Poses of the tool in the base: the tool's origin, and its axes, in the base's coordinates. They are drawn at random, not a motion.
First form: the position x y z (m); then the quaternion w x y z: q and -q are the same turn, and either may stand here.
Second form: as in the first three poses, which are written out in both.
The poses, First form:
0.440 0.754 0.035 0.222 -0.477 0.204 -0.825
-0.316 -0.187 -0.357 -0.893 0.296 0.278 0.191
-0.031 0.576 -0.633 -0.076 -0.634 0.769 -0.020
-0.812 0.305 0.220 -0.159 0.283 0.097 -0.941
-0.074 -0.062 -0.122 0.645 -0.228 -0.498 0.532
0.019 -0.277 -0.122 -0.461 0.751 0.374 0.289
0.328 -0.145 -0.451 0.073 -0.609 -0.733 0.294
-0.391 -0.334 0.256 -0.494 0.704 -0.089 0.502
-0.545 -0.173 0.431 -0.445 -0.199 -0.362 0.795
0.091 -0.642 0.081 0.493 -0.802 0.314 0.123
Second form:
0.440 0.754 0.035 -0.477 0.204 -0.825 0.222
-0.316 -0.187 -0.357 -0.296 -0.278 -0.191 0.893
-0.031 0.576 -0.633 0.634 -0.769 0.020 0.076
-0.812 0.305 0.220 -0.283 -0.097 0.941 0.159
-0.074 -0.062 -0.122 -0.228 -0.498 0.532 0.645
0.019 -0.277 -0.122 -0.751 -0.374 -0.289 0.461
0.328 -0.145 -0.451 -0.609 -0.733 0.294 0.073
-0.391 -0.334 0.256 -0.704 0.089 -0.502 0.494
-0.545 -0.173 0.431 0.199 0.362 -0.795 0.445
0.091 -0.642 0.081 -0.802 0.314 0.123 0.493

